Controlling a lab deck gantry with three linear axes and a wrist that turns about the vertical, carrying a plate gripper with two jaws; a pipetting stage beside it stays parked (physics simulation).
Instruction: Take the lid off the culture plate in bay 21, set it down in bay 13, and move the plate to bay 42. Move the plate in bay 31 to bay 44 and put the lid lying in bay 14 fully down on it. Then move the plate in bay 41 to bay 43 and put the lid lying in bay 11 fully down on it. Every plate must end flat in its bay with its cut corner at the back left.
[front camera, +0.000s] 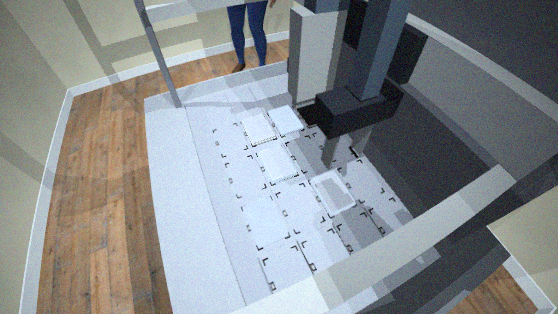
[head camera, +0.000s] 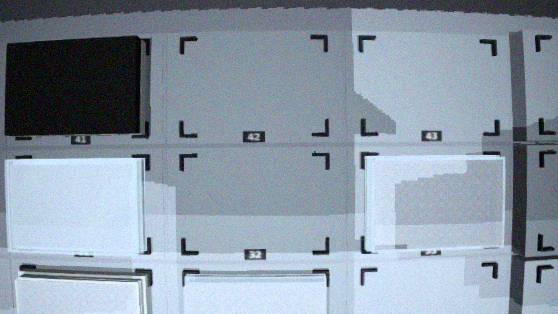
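Where they show: gripper, fingertip midpoint: (front camera: 340, 158); robot's base, link origin: (front camera: 213, 131).
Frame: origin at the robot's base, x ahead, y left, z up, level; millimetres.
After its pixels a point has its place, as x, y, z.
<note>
The black-topped plate (head camera: 72, 86) {69, 364, 16} is in bay 41. A pale plate (front camera: 286, 120) {76, 257, 17} (head camera: 72, 205) {68, 259, 17} sits in bay 31. The white culture plate (front camera: 258, 127) {65, 152, 14} (head camera: 80, 296) {70, 175, 14} is in bay 21, partly cut off by the head view's bottom edge. A clear, flat lid (front camera: 265, 220) {392, 45, 8} lies in bay 13 in the front view. Bay 42 (head camera: 254, 136) {229, 318, 0} and bay 43 (head camera: 431, 135) {392, 318, 0} hold no plate. My gripper (front camera: 343, 159) {380, 255, 160} is open and empty above the deck around bay 42, and is not seen in the head view. I cannot make out lids in bays 11 and 14.
A clear-topped plate or lid (front camera: 334, 192) {399, 259, 15} (head camera: 445, 205) {396, 256, 14} is in bay 33. Another pale plate (front camera: 276, 161) {228, 150, 14} (head camera: 255, 296) {229, 179, 14} is in bay 22. A light gantry beam (front camera: 415, 220) {608, 137, 400} crosses the front right. A grey post (front camera: 161, 60) {-207, -100, 211} stands at the back left.
</note>
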